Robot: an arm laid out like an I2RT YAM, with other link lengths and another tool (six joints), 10 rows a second.
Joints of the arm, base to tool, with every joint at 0 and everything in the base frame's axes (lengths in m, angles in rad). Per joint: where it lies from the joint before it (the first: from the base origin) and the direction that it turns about. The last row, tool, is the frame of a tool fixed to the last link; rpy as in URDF.
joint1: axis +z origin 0 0 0.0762
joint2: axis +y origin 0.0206 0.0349 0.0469
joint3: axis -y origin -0.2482 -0.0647 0
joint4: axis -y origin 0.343 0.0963 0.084
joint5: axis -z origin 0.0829 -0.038 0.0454
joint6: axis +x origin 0.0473 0 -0.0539
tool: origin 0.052 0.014 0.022 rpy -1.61 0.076 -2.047
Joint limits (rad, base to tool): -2.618..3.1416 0..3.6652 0..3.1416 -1.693..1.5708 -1.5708..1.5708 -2.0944..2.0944
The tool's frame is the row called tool.
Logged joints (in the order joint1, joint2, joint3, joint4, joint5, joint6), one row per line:
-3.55 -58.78 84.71 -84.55 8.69 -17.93
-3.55 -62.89 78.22 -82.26 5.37 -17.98
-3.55 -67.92 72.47 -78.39 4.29 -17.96
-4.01 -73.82 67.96 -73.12 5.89 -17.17
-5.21 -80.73 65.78 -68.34 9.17 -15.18
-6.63 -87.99 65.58 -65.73 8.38 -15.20
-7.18 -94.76 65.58 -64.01 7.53 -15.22
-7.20 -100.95 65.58 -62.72 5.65 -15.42
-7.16 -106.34 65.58 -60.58 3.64 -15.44
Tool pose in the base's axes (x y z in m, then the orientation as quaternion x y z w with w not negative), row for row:
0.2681 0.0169 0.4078 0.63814 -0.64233 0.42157 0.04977
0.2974 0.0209 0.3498 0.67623 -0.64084 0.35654 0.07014
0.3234 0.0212 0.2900 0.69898 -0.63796 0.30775 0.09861
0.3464 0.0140 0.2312 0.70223 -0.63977 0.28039 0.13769
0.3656 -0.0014 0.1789 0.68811 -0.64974 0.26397 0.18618
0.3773 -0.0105 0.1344 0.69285 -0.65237 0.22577 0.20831
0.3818 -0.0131 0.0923 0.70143 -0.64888 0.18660 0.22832
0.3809 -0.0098 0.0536 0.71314 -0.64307 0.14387 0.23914
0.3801 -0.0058 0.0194 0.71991 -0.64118 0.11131 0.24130
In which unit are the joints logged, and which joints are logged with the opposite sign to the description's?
The joints are logged in degrees. Opposite sign: joint2.
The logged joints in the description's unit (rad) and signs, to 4 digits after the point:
-0.0620 1.0259 1.4785 -1.4757 0.1517 -0.3129
-0.0620 1.0976 1.3652 -1.4357 0.0937 -0.3138
-0.0620 1.1854 1.2648 -1.3682 0.0749 -0.3135
-0.0700 1.2884 1.1861 -1.2762 0.1028 -0.2997
-0.0909 1.4090 1.1481 -1.1928 0.1600 -0.2649
-0.1157 1.5357 1.1446 -1.1472 0.1463 -0.2653
-0.1253 1.6539 1.1446 -1.1172 0.1314 -0.2656
-0.1257 1.7619 1.1446 -1.0947 0.0986 -0.2691
-0.1250 1.8560 1.1446 -1.0573 0.0635 -0.2695

